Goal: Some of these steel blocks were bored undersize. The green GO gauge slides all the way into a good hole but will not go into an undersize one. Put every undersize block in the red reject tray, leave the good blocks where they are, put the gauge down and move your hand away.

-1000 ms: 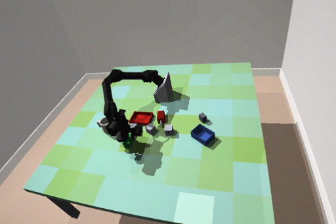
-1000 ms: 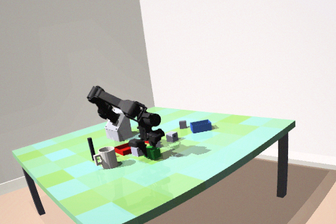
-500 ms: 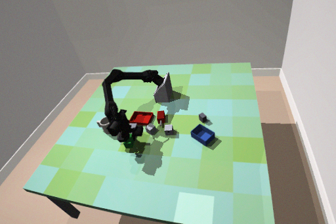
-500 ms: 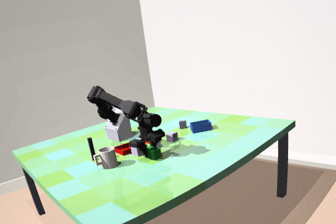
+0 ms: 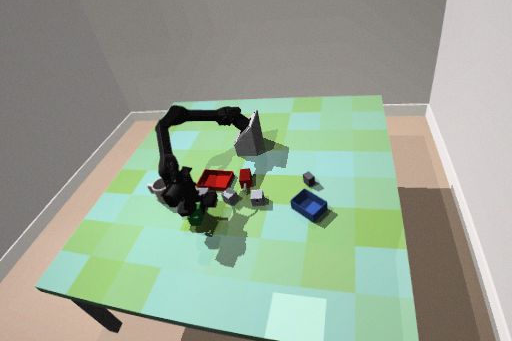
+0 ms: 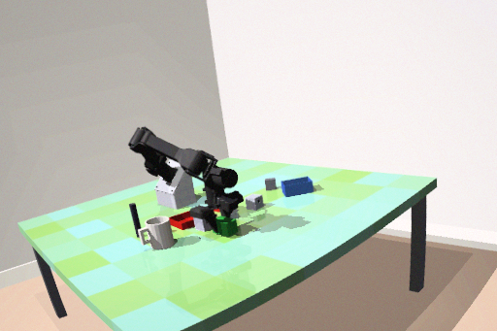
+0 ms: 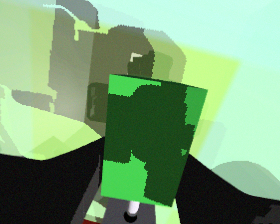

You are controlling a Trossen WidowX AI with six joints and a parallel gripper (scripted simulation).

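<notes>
My gripper tip is 20 mm below the green GO gauge and 10 mm past it. The rest, counted from my gripper tip: steel block (220 mm to the left, 100 mm behind, 10 mm above); then mug (200 mm to the right, 70 mm behind, 30 mm above); then red reject tray (190 mm behind).
</notes>
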